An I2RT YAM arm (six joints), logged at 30 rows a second.
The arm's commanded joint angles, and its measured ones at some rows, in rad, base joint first. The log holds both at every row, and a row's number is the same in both.
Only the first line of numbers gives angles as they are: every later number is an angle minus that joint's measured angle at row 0.
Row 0, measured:
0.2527 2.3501 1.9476 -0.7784 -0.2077 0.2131
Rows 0 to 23, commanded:
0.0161 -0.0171 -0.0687 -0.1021 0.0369 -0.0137
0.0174 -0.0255 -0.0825 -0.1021 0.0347 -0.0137
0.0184 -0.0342 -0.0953 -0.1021 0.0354 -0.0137
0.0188 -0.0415 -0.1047 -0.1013 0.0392 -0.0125
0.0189 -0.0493 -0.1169 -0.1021 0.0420 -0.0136
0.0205 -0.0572 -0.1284 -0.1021 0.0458 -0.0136
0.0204 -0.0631 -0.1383 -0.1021 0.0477 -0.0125
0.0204 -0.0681 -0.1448 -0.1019 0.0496 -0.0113
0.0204 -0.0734 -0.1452 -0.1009 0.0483 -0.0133
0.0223 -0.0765 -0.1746 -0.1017 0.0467 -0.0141
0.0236 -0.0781 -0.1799 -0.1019 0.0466 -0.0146
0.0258 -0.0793 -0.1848 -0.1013 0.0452 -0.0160
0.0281 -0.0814 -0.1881 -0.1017 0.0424 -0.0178
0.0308 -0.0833 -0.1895 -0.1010 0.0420 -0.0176
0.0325 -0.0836 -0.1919 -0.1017 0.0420 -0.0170
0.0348 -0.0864 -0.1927 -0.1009 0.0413 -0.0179
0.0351 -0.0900 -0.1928 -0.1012 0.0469 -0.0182
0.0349 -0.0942 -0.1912 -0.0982 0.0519 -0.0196
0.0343 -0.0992 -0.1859 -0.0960 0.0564 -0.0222
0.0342 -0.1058 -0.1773 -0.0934 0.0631 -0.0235
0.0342 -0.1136 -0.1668 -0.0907 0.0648 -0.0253
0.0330 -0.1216 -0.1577 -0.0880 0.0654 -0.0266
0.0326 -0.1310 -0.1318 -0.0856 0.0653 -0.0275
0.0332 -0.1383 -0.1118 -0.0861 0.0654 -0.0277
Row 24, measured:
0.0283 -0.1026 -0.1476 -0.0263 0.0297 -0.0073
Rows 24 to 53, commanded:
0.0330 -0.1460 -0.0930 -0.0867 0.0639 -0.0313
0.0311 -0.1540 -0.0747 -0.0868 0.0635 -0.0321
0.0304 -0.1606 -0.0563 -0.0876 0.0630 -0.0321
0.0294 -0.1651 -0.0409 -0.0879 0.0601 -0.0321
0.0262 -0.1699 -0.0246 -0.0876 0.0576 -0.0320
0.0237 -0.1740 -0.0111 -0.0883 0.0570 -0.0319
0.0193 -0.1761 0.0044 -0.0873 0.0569 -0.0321
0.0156 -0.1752 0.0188 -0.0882 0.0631 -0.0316
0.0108 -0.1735 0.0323 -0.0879 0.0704 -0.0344
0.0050 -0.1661 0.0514 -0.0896 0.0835 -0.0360
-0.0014 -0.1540 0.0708 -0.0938 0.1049 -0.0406
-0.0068 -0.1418 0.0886 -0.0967 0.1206 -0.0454
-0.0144 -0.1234 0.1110 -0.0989 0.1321 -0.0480
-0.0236 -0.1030 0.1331 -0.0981 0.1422 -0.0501
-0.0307 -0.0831 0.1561 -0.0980 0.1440 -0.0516
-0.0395 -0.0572 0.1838 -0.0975 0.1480 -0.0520
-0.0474 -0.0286 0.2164 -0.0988 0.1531 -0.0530
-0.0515 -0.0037 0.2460 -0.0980 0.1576 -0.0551
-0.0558 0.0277 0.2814 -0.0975 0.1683 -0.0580
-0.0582 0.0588 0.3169 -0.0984 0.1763 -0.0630
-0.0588 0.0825 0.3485 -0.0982 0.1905 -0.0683
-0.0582 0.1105 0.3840 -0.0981 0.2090 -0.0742
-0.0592 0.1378 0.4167 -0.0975 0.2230 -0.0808
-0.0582 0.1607 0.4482 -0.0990 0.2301 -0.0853
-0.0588 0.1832 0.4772 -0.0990 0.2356 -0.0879
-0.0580 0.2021 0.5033 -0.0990 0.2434 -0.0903
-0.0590 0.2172 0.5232 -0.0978 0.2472 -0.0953
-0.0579 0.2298 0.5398 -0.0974 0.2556 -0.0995
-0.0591 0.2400 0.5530 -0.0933 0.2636 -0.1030
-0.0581 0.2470 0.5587 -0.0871 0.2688 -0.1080
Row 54, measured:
-0.0629 0.2476 0.5036 -0.0687 0.2167 -0.0836
